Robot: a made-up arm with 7 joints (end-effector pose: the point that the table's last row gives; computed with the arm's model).
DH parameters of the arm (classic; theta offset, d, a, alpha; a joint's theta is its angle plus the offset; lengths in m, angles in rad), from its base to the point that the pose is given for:
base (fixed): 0 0 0 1.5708
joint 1: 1.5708 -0.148 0 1.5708
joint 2: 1.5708 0 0 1.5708
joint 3: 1.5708 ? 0 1.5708
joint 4: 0 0 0 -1.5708
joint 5: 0 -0.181 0 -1.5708
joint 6: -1.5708 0 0 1.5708
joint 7: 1.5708 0 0 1.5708
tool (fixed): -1.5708 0 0 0
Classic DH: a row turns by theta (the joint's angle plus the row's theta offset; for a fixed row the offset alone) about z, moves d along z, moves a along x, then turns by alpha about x.
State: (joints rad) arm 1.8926 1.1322 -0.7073 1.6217 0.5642 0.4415 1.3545
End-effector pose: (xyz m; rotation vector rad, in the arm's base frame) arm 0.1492 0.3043 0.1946 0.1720 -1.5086 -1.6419
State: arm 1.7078 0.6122 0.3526 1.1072 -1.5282 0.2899 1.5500
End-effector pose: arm 0.2052 0.3765 0.1817 0.7452 -1.0714 -0.3659
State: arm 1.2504 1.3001 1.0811 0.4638 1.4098 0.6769 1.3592
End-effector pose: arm 0.0479 0.5515 0.0242 0.9519 2.5171 0.3535
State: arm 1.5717 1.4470 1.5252 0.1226 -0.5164 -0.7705 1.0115
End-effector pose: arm 0.0295 0.5642 0.0010 1.2029 -2.5495 0.4126
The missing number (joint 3, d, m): -0.237
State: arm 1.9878 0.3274 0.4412 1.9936 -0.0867 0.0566 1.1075
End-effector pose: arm 0.0597 0.2671 0.1897 -1.0095 2.3746 0.6957
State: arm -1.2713 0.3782 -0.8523 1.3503 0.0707 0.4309 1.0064
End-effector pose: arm -0.2582 0.1266 -0.2014 -1.5439 0.8353 -0.3428
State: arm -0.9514 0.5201 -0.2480 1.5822 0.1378 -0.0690 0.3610
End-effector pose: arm -0.0821 0.2262 -0.2740 -0.4737 -0.5235 -0.5434
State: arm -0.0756 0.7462 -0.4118 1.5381 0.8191 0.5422 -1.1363
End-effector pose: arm 0.1481 0.2597 -0.2394 0.8942 -0.6622 0.1803
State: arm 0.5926 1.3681 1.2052 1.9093 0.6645 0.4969 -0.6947
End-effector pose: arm -0.0167 0.3534 0.1341 -1.2308 2.5052 -1.1748
